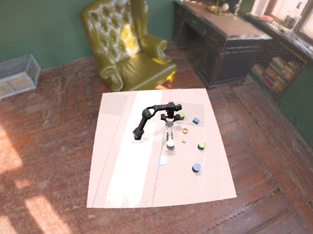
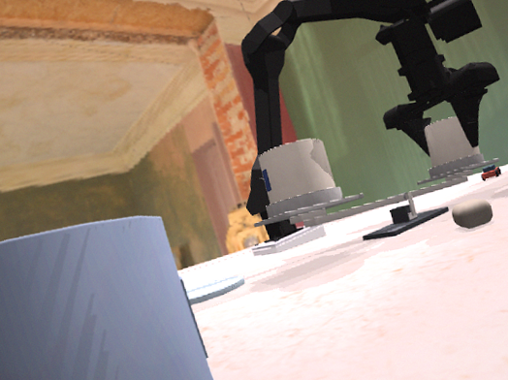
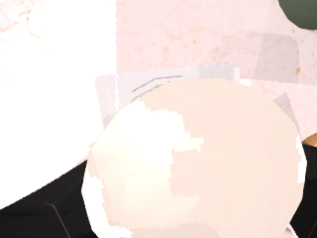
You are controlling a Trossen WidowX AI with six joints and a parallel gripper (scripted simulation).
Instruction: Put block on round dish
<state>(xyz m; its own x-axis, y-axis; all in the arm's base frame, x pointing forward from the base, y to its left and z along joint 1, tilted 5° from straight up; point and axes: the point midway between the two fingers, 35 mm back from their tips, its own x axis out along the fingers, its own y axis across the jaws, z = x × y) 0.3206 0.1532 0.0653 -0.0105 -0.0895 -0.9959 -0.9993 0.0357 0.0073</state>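
My gripper tip is 10 mm above the pale teal block. From my gripper tip the other things lie so: white cup: 20 mm to the left, 10 mm above; then balance beam: 140 mm to the right, 30 mm below; then balance: 140 mm to the right, 40 mm below.
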